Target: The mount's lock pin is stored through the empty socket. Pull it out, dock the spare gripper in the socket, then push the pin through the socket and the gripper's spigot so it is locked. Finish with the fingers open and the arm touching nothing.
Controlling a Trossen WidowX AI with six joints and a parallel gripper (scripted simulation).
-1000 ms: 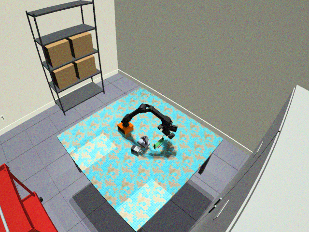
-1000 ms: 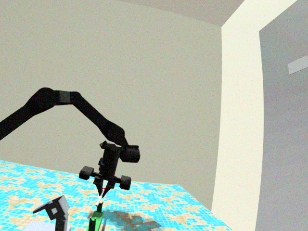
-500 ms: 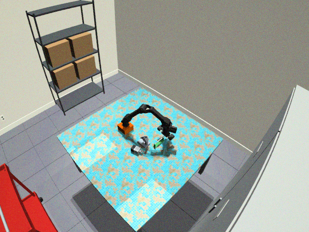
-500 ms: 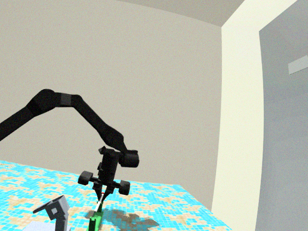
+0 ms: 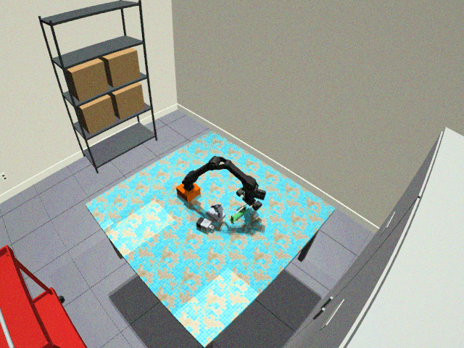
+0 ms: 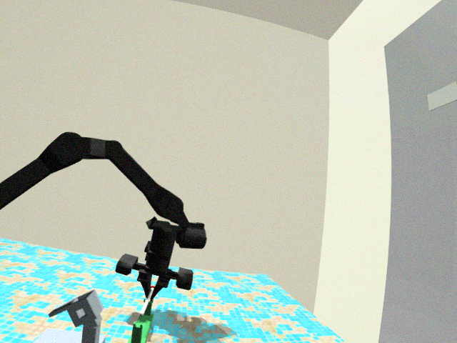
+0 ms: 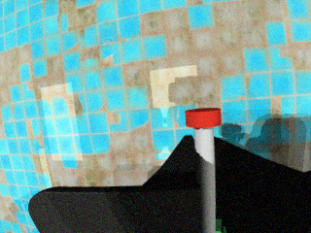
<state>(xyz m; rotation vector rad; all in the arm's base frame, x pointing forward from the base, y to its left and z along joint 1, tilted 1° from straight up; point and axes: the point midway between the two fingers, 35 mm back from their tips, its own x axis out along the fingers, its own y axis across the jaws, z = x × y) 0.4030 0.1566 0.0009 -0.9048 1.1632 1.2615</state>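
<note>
Right now my gripper tip is 1 cm past the green rest and 10 cm to the left of it. The rest, counted from my gripper tip: grey mount (12 cm behind, 19 cm to the right, 3 cm above); spare gripper (12 cm behind, 31 cm to the right).
</note>
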